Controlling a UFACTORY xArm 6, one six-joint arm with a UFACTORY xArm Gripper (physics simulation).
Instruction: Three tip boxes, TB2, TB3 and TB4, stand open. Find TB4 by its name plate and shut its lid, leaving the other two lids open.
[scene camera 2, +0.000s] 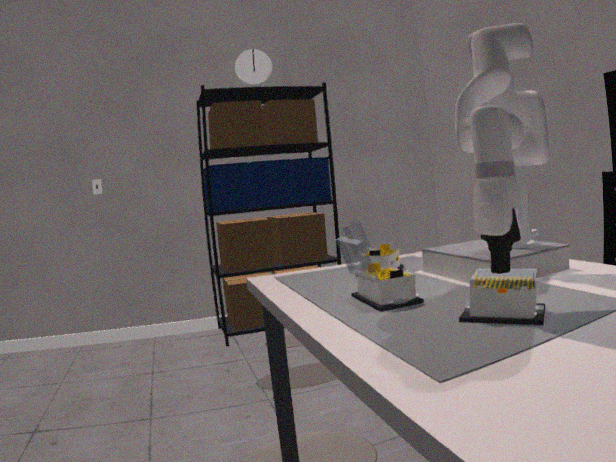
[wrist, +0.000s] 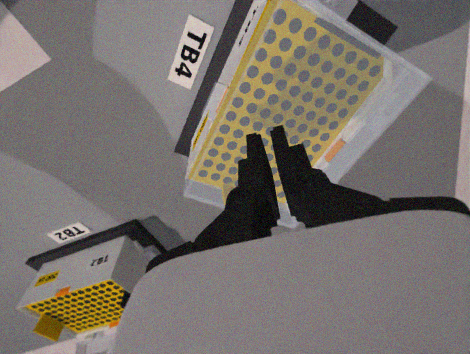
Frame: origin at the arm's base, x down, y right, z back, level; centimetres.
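Where they show: gripper, fingertip midpoint: (scene camera 2: 500, 272) (wrist: 271, 151); arm's base, link origin: (scene camera 2: 513, 245).
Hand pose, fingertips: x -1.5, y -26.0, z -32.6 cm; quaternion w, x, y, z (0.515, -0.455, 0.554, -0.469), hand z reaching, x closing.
Each offset is from my fingertips to the centre of the thing. "spot": to the spot under its first point. Level surfaces: height alone.
Box TB4 @[dy -0.5, dx +3.9, dz +0.8 cm] (scene camera 2: 502, 306) (wrist: 300, 65), beside its name plate @[spot: dy +2.6, dx +7.7, dz +5.3 cm] (wrist: 191, 52) in the wrist view, stands on a dark base. Its clear lid @[spot: dy -7.3, dx +0.2, dz +0.3 cm] (wrist: 405, 85) lies across the yellow tip rack; whether it is fully down is hard to tell. My gripper (scene camera 2: 500, 271) (wrist: 271, 151) points down at the lid, fingers nearly together and empty; contact is unclear. Box TB2 @[dy +25.2, dx +4.6, dz -9.7 cm] (wrist: 95, 267), with name plate (wrist: 68, 232), is at lower left in the wrist view, its yellow rack uncovered. In the scene view a white box (scene camera 2: 385, 290) has a clear raised lid @[spot: dy +21.1, dx -5.9, dz -20.0 cm] (scene camera 2: 354, 245); its name is unreadable. TB3's name is not visible.
The boxes stand on a grey mat @[dx +7.9 cm] (scene camera 2: 400, 340) on a white table @[dx +8.2 cm] (scene camera 2: 550, 400). A low grey block (scene camera 2: 445, 262) lies behind the TB4 box. More yellow and white parts @[spot: dy +45.7, dx +1.9, dz +1.4 cm] (scene camera 2: 385, 255) show behind the left box. A shelf rack (scene camera 2: 265, 94) stands by the wall.
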